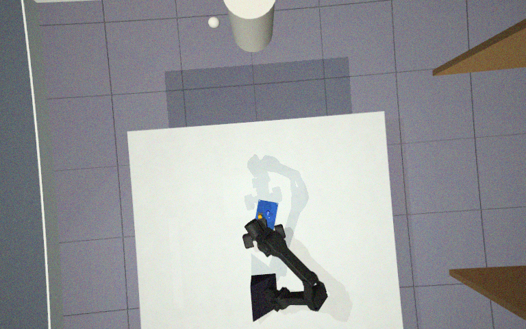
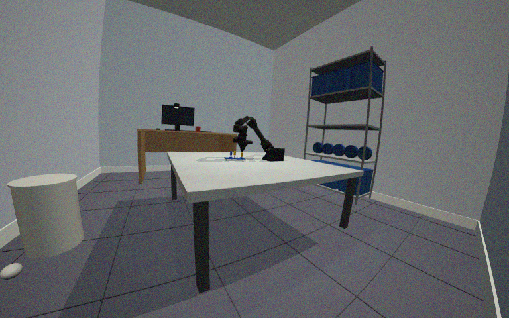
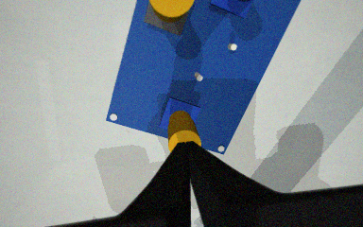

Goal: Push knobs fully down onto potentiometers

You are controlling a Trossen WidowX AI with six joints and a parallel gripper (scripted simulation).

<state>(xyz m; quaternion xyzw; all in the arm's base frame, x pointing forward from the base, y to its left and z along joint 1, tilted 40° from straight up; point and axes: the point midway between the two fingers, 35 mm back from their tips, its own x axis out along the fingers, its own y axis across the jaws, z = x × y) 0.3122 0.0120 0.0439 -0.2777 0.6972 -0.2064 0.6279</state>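
Now: the orange knob 20 mm below my gripper tip. From my gripper tip the other things lie so: blue knob: 80 mm ahead, 30 mm to the right, 10 mm below.
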